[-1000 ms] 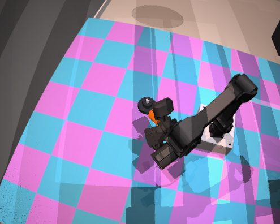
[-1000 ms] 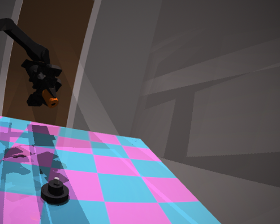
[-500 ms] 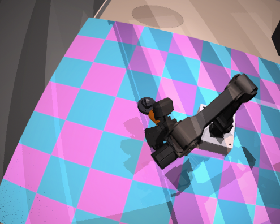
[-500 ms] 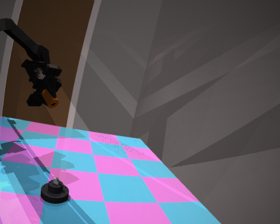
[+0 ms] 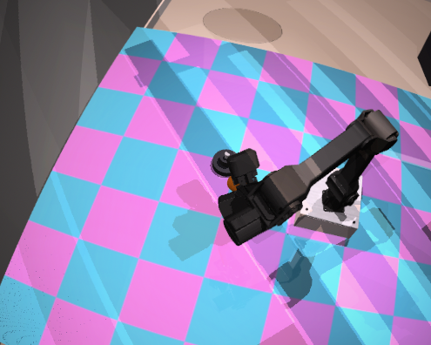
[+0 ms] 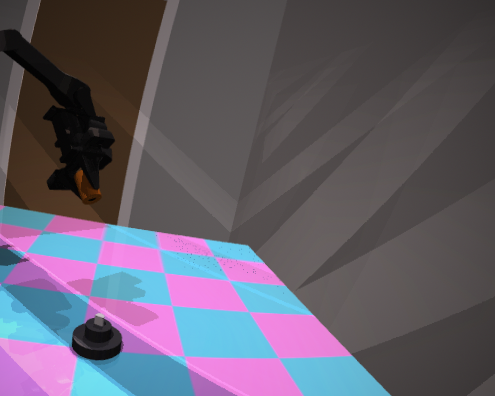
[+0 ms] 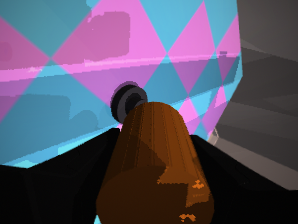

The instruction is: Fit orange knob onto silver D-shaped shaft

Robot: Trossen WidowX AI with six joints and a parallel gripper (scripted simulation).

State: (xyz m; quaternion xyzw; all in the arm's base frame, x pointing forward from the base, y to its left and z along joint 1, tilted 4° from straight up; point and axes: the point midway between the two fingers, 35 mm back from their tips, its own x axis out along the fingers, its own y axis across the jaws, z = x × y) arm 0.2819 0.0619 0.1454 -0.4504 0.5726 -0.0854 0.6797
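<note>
Right now my gripper tip is 10 mm past the orange knob, 20 mm to the right of it and 20 mm below it. From my gripper tip the other things lie so: round pedestal 20 mm ahead, 190 mm to the right, 190 mm below.
</note>
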